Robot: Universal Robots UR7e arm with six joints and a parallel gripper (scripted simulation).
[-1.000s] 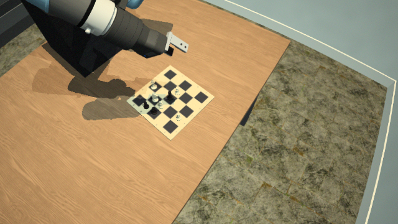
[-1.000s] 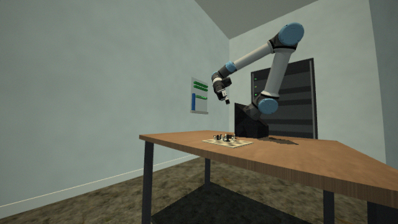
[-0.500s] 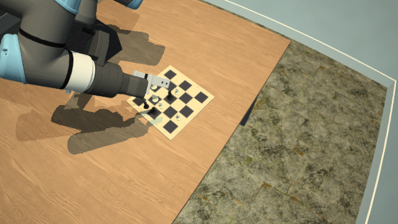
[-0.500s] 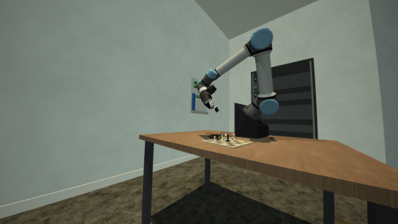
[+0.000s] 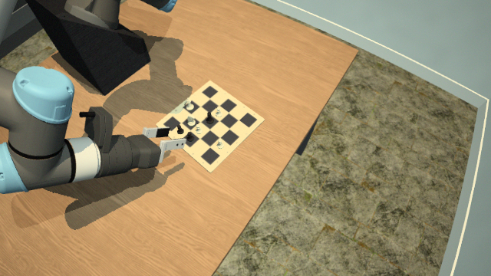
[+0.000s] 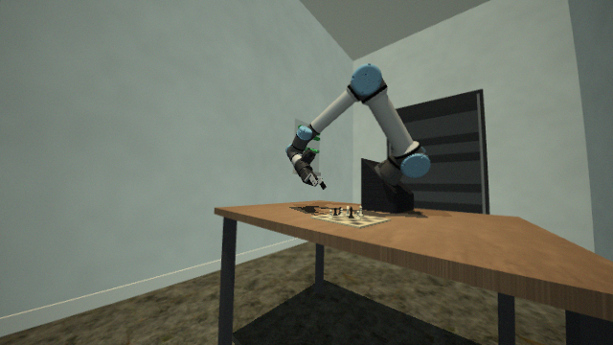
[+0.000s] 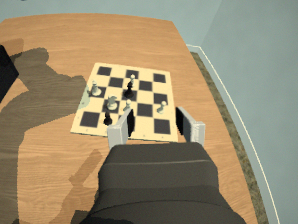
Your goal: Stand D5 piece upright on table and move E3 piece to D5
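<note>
Now: hand 150 mm to the right of the chessboard, 130 mm above it and 10 mm past it.
</note>
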